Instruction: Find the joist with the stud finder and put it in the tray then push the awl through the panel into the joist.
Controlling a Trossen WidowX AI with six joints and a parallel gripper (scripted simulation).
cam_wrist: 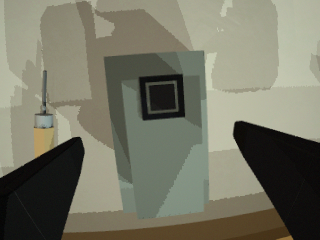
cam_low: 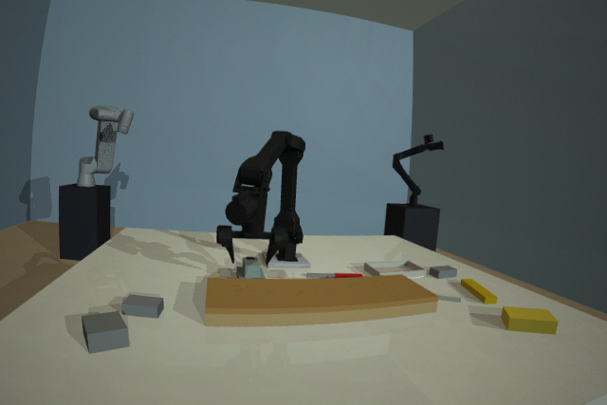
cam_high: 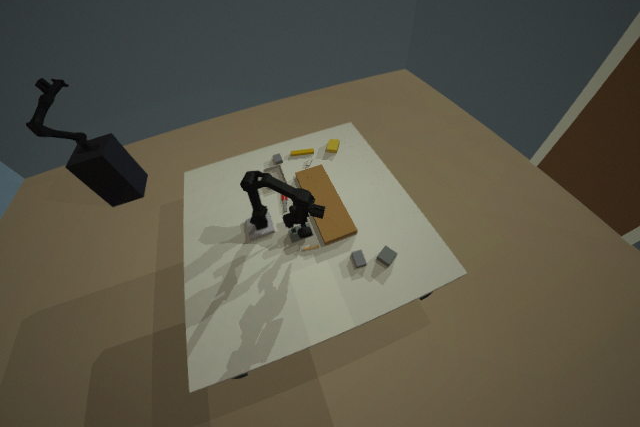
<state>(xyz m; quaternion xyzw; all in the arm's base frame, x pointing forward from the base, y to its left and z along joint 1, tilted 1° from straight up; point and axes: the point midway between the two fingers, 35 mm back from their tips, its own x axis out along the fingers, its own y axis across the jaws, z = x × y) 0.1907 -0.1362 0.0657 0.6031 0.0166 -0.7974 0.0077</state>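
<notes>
My gripper tip is 10 mm past the stud finder and 10 mm above it. From my gripper tip the other things lie so: wooden-handled pointed tool 90 mm to the right, 40 mm below; then grey tray 30 mm behind, 460 mm to the left, 40 mm below; then red-handled tool 20 mm behind, 250 mm to the left, 40 mm below.
</notes>
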